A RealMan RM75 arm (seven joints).
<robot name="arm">
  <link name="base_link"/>
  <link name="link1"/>
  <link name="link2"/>
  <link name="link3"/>
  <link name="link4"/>
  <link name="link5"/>
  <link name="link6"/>
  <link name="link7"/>
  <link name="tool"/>
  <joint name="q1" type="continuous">
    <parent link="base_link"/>
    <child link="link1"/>
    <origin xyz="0 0 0.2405" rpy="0 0 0"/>
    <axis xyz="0 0 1"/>
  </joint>
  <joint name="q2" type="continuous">
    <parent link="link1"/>
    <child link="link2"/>
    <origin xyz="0 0 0" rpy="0 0 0"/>
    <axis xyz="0 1 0"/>
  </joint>
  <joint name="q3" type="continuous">
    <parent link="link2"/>
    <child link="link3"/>
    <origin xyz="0 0 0.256" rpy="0 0 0"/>
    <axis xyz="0 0 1"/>
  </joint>
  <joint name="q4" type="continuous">
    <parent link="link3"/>
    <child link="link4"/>
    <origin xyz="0 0 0" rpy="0 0 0"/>
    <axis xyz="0 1 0"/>
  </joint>
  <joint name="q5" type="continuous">
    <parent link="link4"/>
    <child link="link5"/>
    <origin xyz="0 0 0.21" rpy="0 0 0"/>
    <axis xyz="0 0 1"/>
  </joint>
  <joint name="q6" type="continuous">
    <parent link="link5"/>
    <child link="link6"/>
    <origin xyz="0 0 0" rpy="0 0 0"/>
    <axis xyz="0 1 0"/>
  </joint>
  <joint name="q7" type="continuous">
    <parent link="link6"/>
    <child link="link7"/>
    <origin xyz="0 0 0.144" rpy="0 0 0"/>
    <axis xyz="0 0 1"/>
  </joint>
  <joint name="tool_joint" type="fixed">
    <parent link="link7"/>
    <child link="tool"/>
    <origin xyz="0 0 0" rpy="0 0 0"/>
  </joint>
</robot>
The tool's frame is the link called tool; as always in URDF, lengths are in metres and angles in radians. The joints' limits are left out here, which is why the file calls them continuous.
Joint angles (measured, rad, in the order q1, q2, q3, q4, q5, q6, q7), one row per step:
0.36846 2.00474 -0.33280 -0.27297 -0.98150 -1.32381 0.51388
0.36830 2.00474 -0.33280 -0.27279 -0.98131 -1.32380 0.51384
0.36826 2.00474 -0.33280 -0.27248 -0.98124 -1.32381 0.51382
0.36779 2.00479 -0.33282 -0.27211 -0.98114 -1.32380 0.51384
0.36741 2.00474 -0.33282 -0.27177 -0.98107 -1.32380 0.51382
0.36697 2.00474 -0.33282 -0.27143 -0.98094 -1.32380 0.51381
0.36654 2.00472 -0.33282 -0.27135 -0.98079 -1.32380 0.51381
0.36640 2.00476 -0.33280 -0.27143 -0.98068 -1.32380 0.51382
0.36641 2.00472 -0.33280 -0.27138 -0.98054 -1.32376 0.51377
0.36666 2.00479 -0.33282 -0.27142 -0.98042 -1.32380 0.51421
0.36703 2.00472 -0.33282 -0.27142 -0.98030 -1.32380 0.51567
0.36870 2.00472 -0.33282 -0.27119 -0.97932 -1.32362 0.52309
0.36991 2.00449 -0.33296 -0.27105 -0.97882 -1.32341 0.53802
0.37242 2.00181 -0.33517 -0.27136 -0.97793 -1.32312 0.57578
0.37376 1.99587 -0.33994 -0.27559 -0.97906 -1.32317 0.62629
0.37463 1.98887 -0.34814 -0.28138 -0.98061 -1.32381 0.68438
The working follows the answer.
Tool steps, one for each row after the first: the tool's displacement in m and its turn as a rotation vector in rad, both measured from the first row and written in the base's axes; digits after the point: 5 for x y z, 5 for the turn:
0.00007 -0.00007 -0.00002 0.00009 0.00020 -0.00026
0.00010 -0.00011 -0.00009 0.00001 0.00046 -0.00040
0.00027 -0.00031 -0.00019 -0.00012 0.00088 -0.00100
0.00042 -0.00047 -0.00024 -0.00019 0.00112 -0.00150
0.00059 -0.00066 -0.00030 -0.00023 0.00145 -0.00206
0.00073 -0.00083 -0.00030 -0.00013 0.00157 -0.00254
0.00078 -0.00088 -0.00028 0.00000 0.00160 -0.00268
0.00079 -0.00088 -0.00025 0.00011 0.00163 -0.00276
0.00070 -0.00079 -0.00026 0.00014 0.00212 -0.00237
0.00060 -0.00065 -0.00021 0.00005 0.00351 -0.00170
0.00015 -0.00004 -0.00015 -0.00038 0.01130 0.00124
-0.00016 0.00042 -0.00003 -0.00239 0.02578 0.00555
-0.00083 0.00163 0.00109 -0.00834 0.05905 0.01715
-0.00144 0.00292 0.00408 -0.01744 0.09649 0.03321
-0.00235 0.00436 0.00739 -0.03038 0.13750 0.05263

Tool pose at each row, in the base's axes (x y z in m, rotation vector in rad; rounded; the steps above come from the unrounded poses):
0.38009 0.31367 0.12874 -1.32400 0.40970 0.77049
0.38016 0.31360 0.12873 -1.32377 0.40999 0.77041
0.38019 0.31356 0.12866 -1.32371 0.41032 0.77047
0.38036 0.31336 0.12856 -1.32352 0.41108 0.77025
0.38051 0.31320 0.12851 -1.32336 0.41163 0.76999
0.38067 0.31301 0.12844 -1.32312 0.41227 0.76974
0.38082 0.31284 0.12845 -1.32284 0.41262 0.76943
0.38086 0.31279 0.12847 -1.32266 0.41268 0.76936
0.38088 0.31279 0.12849 -1.32253 0.41270 0.76932
0.38078 0.31288 0.12848 -1.32245 0.41283 0.76999
0.38068 0.31302 0.12853 -1.32226 0.41355 0.77150
0.38023 0.31363 0.12860 -1.32087 0.41807 0.77926
0.37992 0.31409 0.12871 -1.31905 0.42773 0.79259
0.37925 0.31530 0.12984 -1.31636 0.44944 0.82447
0.37865 0.31659 0.13282 -1.31609 0.47304 0.86260
0.37774 0.31803 0.13614 -1.31859 0.49908 0.90563

